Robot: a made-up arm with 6 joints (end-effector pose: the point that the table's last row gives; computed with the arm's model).
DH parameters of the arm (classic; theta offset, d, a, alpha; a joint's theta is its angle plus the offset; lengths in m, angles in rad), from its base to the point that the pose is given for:
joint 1: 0 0.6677 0.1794 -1.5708
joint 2: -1.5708 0 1.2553 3.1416
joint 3: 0 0 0.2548 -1.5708
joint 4: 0 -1.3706 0 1.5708
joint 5: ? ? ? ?
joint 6: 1.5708 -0.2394 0 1.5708
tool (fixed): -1.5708 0 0 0
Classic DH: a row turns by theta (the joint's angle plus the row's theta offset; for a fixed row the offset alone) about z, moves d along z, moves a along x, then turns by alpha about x.
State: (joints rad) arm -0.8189 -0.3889 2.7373 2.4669 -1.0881 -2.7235
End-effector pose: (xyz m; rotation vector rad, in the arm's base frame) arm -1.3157 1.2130 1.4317 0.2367 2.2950 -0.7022
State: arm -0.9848 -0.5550 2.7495 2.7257 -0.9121 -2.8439
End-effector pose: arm -1.1199 1.5488 1.0662 0.6973 2.0987 -0.7262
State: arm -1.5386 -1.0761 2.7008 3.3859 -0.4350 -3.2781
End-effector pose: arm -0.0398 1.9938 0.0376 1.5491 1.5188 -0.7736
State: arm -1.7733 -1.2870 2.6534 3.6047 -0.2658 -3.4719
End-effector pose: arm 0.4137 1.8751 -0.3454 1.7467 1.3532 -0.8553
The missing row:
joint 5: 0 0 0 -1.5708
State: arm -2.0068 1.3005 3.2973 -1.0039 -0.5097 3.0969
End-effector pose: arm -0.1478 -0.5506 2.3619 1.8729 -0.7287 1.1422
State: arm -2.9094 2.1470 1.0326 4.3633 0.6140 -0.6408
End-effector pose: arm -2.0819 -0.3591 -1.3307 -0.0413 1.5883 1.0037
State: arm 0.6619 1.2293 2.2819 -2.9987 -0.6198 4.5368
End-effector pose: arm 1.4051 1.1199 2.6424 -0.6387 -1.5856 -0.7159
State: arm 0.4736 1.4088 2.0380 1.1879 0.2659 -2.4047
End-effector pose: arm 2.2421 1.2147 2.0377 1.2010 -0.2241 1.0584
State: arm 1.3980 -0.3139 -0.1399 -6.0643 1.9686 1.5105
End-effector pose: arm 0.1194 0.9628 2.5460 0.3717 -1.8111 -0.5090
